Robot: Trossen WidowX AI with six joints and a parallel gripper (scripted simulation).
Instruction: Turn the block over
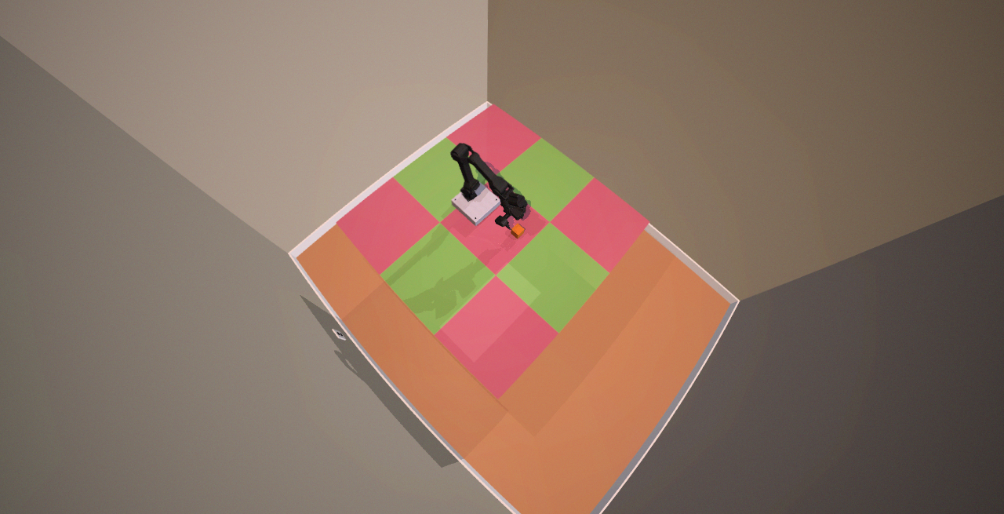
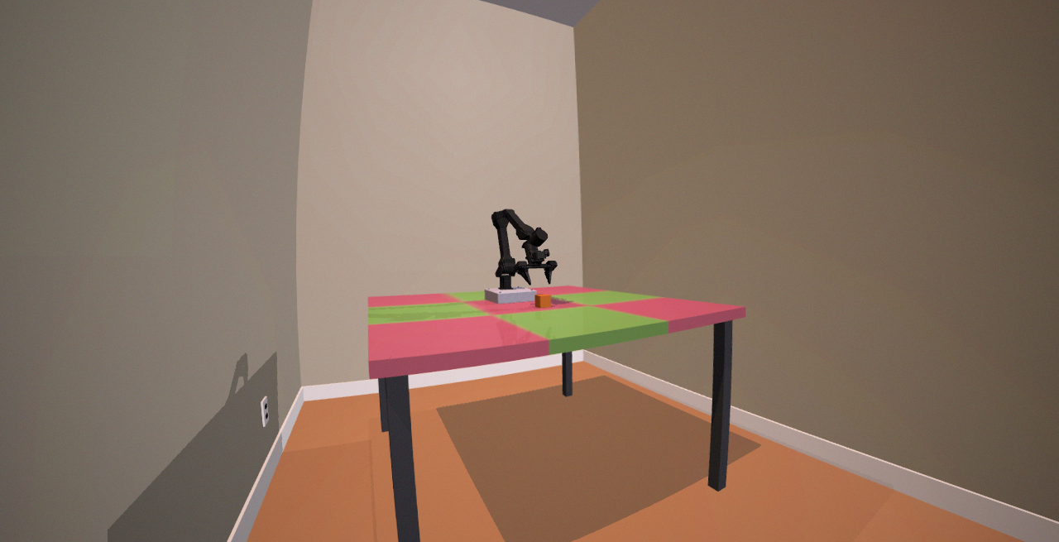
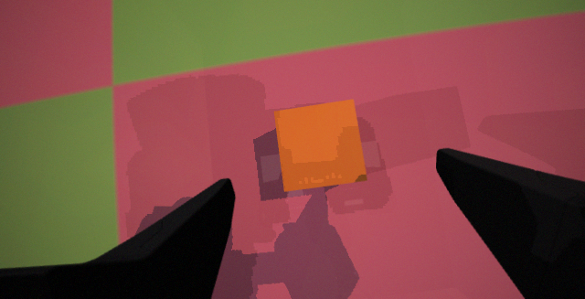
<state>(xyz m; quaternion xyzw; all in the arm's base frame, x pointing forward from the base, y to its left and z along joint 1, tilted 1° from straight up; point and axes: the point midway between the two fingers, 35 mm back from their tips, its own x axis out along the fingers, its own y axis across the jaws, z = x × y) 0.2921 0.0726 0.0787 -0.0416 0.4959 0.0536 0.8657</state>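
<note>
Now: gripper tip 70 mm above the small orange block.
</note>
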